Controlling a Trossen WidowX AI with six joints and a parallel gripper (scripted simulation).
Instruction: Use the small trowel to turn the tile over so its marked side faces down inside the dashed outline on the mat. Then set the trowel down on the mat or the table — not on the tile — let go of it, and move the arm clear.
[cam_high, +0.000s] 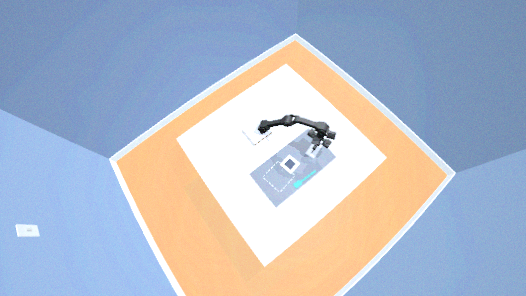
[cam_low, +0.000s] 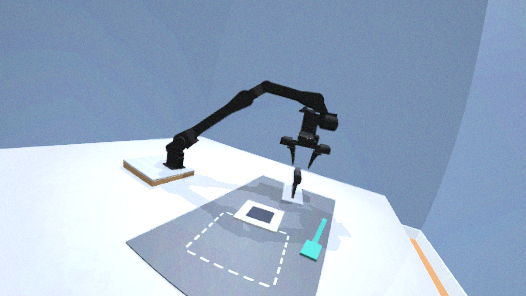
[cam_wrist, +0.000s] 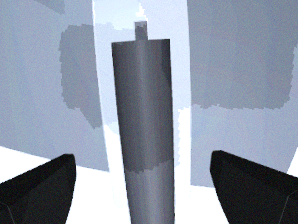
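Now: the grey mat 24 cm to the right of my gripper tip, 13 cm below it and 2 cm ahead of it. The rest, counted from my gripper tip: tan tile: 26 cm to the right, 11 cm below; then teal trowel: 26 cm to the right, 16 cm ahead, 11 cm below.
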